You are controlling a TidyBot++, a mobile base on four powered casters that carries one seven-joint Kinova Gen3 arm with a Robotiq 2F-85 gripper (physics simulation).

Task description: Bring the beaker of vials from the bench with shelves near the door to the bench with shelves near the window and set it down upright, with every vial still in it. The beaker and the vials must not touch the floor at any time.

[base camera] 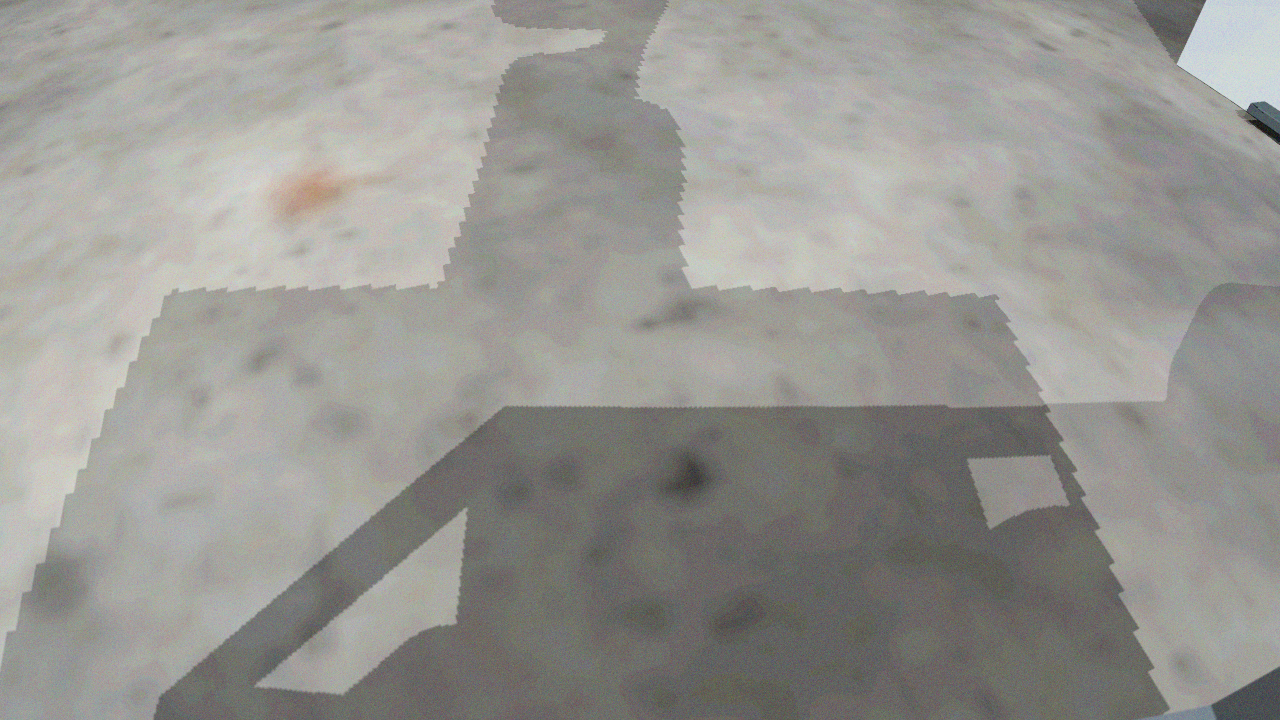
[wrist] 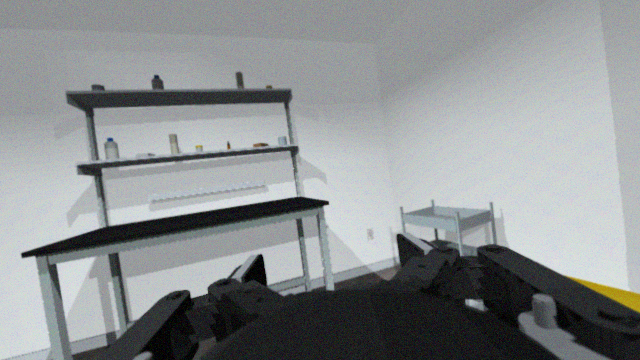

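Note:
A bench with shelves stands against the wall at the left of the wrist view, with a black top and two shelves above it. Neither a door nor a window shows, so I cannot tell which bench it is. Small bottles and jars stand on its shelves. A pale blue cup-like thing stands at the right end of the lower shelf, too small to identify. I cannot make out the beaker of vials in either view. My gripper is open, its fingers apart with nothing between them, well short of the bench.
A grey cart stands near the room corner, right of the bench. A yellow thing shows at the right edge of the wrist view. The base camera shows speckled floor with shadows, an orange spot and a white panel at top right.

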